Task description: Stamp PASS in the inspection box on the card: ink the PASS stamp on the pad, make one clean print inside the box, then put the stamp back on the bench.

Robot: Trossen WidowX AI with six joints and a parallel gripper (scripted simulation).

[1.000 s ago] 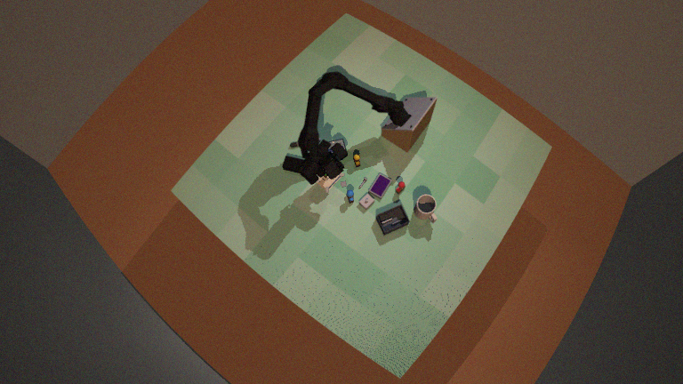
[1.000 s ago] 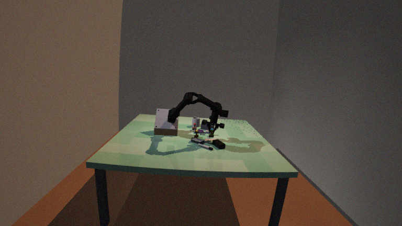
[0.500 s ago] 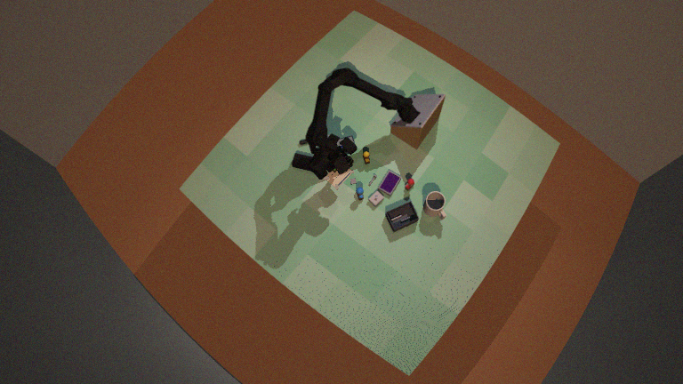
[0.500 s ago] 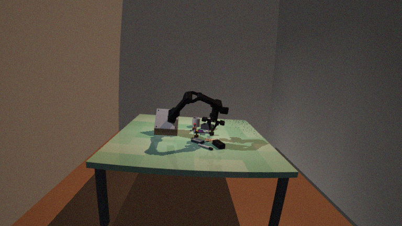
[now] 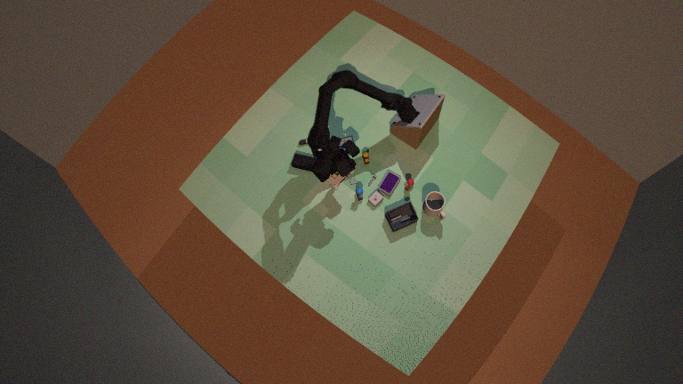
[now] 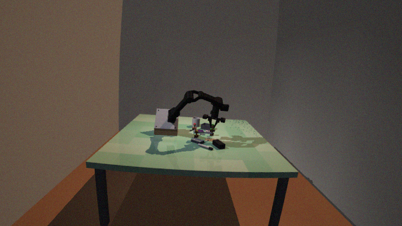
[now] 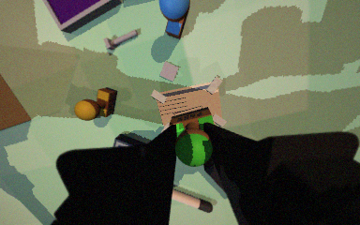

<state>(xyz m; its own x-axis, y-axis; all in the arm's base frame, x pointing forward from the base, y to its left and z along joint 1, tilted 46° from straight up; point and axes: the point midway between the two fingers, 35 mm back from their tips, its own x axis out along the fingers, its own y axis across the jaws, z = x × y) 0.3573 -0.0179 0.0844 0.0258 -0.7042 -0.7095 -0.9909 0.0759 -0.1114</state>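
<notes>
Now: the small white block 30 mm behind my gripper tip, 170 mm to the left of it and 80 mm below it. Round my gripper tip: green-knobbed stamp 10 mm below; then blue-knobbed stamp 110 mm to the left, 80 mm below; then beige card 10 mm to the right, 100 mm below.
</notes>
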